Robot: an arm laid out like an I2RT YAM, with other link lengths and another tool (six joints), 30 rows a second.
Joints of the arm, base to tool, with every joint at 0 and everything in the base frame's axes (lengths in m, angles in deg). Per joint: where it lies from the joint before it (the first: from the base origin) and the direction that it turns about. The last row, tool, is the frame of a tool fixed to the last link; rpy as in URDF.
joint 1: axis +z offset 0 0 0.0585
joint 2: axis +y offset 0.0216 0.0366 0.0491
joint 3: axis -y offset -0.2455 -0.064 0
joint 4: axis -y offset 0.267 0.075 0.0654
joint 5: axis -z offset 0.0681 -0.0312 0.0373
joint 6: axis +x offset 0.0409 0 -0.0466
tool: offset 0.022 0.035 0.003 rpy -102.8 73.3 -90
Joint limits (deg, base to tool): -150..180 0..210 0..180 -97..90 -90..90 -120..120
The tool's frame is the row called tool.
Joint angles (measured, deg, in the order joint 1, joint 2, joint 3, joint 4, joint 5, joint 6), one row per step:
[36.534 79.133 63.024 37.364 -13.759 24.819]
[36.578 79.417 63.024 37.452 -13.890 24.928]
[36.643 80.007 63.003 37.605 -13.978 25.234]
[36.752 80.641 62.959 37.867 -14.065 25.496]
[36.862 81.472 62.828 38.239 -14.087 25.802]
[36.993 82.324 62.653 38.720 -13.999 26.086]
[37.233 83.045 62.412 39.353 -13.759 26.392]
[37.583 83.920 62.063 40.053 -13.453 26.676]
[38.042 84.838 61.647 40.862 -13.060 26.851]
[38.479 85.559 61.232 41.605 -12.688 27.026]
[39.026 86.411 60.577 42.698 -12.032 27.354]
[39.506 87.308 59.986 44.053 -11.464 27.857]
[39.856 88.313 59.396 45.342 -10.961 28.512]
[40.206 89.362 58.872 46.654 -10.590 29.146]
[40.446 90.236 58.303 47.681 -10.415 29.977]
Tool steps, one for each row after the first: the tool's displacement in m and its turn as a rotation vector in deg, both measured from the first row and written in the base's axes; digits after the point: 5 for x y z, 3 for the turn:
[0.00071 0.00099 -0.00149 -0.091 0.209 0.204]
[0.00254 0.00284 -0.00472 -0.210 0.783 0.457]
[0.00423 0.00498 -0.00820 -0.329 1.291 0.737]
[0.00665 0.00759 -0.01325 -0.508 1.987 0.968]
[0.00905 0.01024 -0.01854 -0.643 2.652 1.108]
[0.01046 0.01288 -0.02316 -0.597 3.189 1.221]
[0.01184 0.01638 -0.02936 -0.668 3.876 1.370]
[0.01271 0.02040 -0.03616 -0.788 4.497 1.507]
[0.01290 0.02378 -0.04188 -0.839 5.005 1.642]
[0.01293 0.02762 -0.04923 -0.744 5.694 1.665]
[0.01302 0.03101 -0.05588 -0.396 6.273 1.764]
[0.01392 0.03398 -0.06331 -0.079 7.086 1.835]
[0.01463 0.03699 -0.07061 0.215 7.823 2.022]
[0.01522 0.03909 -0.07760 0.480 8.791 2.335]

